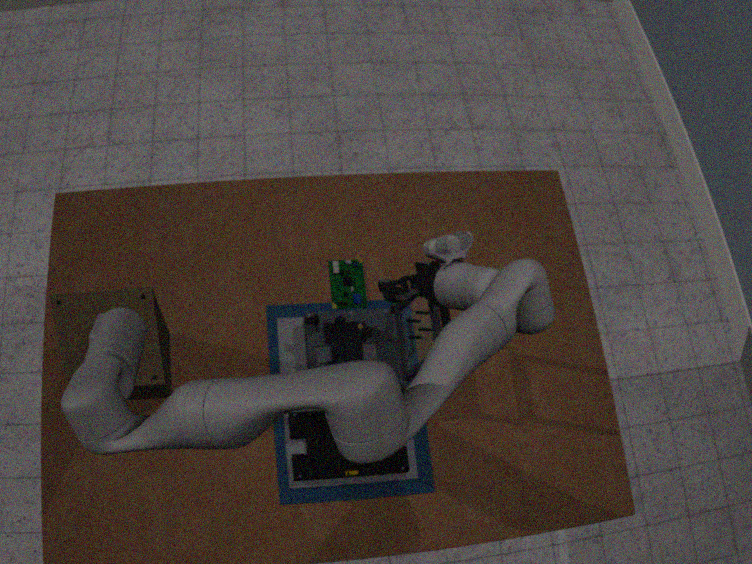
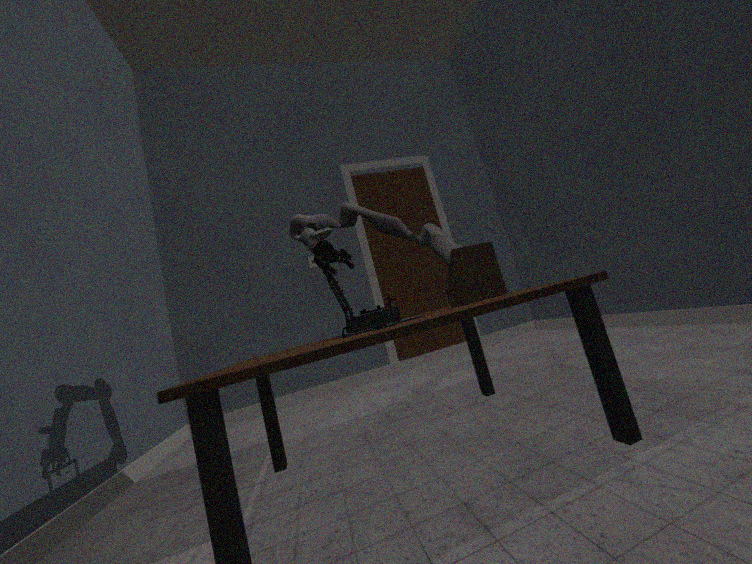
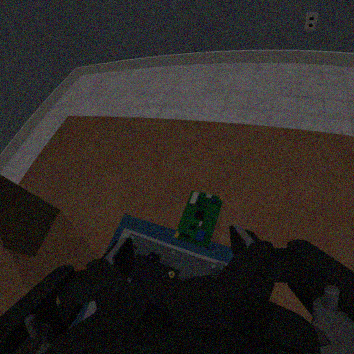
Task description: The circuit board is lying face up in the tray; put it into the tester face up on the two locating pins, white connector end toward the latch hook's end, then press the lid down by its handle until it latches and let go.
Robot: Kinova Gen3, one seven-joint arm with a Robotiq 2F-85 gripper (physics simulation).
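Places are measured from the arm's base along level axes (x ahead, y left, z up), in metres.
Where they show: gripper, fingertip midpoint: [image 1: 399, 276] [image 2: 344, 269] [image 3: 180, 243]; arm's base, origin of the base link: [image 1: 122, 331] [image 2: 462, 263].
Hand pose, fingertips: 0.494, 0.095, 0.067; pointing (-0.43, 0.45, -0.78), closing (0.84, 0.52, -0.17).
Note:
Things, the pixels of their top centre, and the offset from my fingertips, as dx, dy, dz. "spot": a spot on its surface instead. Level surfaces: height alone.
- green circuit board, middle of its top: [image 3: 198, 215] [image 1: 348, 281] [image 2: 381, 324] -0.069, +0.090, -0.228
- blue mat, its level: dz -0.237
- black tray, surface spot: [image 1: 315, 456] spot: -0.135, -0.280, -0.221
The green circuit board [image 1: 347, 283] [image 3: 201, 218] lies face up on the table at the far edge of the blue mat [image 1: 351, 494] [image 3: 147, 227], outside the tester and the tray. Its white connector end points away from the tester. The grey tester [image 1: 318, 335] [image 2: 370, 320] [image 3: 182, 258] stands on the far half of the mat, and its lid [image 2: 338, 291] stands raised. The black tray [image 1: 315, 456] lies on the near half, partly hidden by the arm. My gripper [image 1: 410, 307] [image 2: 329, 254] [image 3: 180, 243] is open and empty. It hangs above the tester's right side, a little short of the board.
A brown box [image 1: 152, 347] [image 3: 21, 218] stands by the arm's base at the table's left. The arm's links cross over the mat and hide part of the tester and tray. A brown door [image 2: 396, 246] is behind the table.

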